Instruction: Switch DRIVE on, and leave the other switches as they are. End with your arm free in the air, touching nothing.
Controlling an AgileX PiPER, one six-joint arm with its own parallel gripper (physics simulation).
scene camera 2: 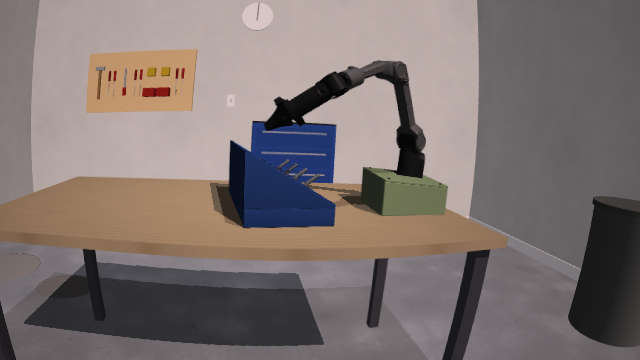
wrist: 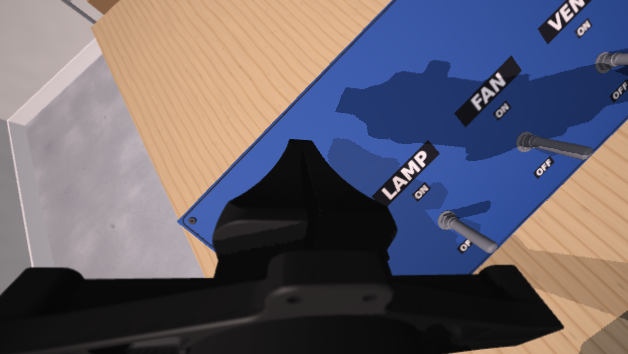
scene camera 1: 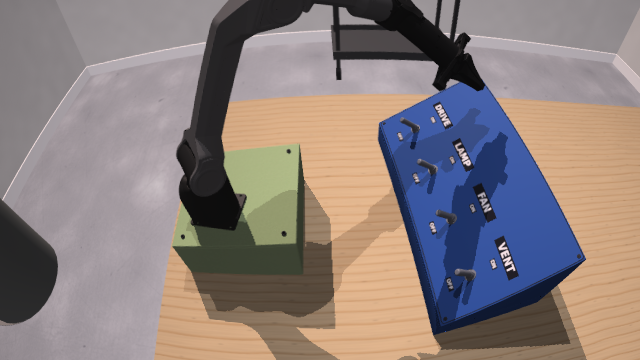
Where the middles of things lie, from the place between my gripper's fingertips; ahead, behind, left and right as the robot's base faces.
I see my gripper 17 cm above the blue switch panel (scene camera 1: 507, 228) and 13 cm to the left of it. From my hand the other things lie so: fan lever (wrist: 577, 151) 21 cm to the right, 14 cm below, 7 cm behind.
